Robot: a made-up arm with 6 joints.
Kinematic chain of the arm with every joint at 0, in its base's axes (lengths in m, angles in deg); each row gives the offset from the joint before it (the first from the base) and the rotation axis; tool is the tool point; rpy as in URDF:
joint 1: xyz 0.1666 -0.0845 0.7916 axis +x
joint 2: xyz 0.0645 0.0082 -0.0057 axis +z
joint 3: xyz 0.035 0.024 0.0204 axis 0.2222 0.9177 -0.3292
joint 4: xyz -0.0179 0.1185 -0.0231 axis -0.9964 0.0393 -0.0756
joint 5: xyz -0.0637 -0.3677 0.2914 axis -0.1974 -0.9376 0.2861
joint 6: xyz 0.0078 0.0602 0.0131 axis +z
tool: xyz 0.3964 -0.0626 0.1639 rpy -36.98 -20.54 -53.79
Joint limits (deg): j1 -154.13..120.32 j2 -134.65..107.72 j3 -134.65..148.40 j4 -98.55..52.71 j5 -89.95..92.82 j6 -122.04..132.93
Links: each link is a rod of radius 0.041 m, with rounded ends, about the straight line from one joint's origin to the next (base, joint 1, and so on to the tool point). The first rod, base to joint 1, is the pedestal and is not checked.
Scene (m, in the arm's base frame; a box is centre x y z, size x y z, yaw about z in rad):
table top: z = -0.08
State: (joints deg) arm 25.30 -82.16 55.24 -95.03 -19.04 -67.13
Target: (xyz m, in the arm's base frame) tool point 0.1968 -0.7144 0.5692
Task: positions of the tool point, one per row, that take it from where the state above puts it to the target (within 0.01 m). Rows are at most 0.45 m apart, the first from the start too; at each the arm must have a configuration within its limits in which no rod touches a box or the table.
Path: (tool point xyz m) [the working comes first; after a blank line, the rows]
Joints at the target: -21.61 -53.01 -1.88 -76.71 -15.93 -26.72
Straight joint move there: clear.

1: 0.0469 0.3327 0.1959
2: 0.0065 -0.0934 0.1040
3: 0.0655 -0.4897 0.2501
4: 0.1968 -0.7144 0.5691

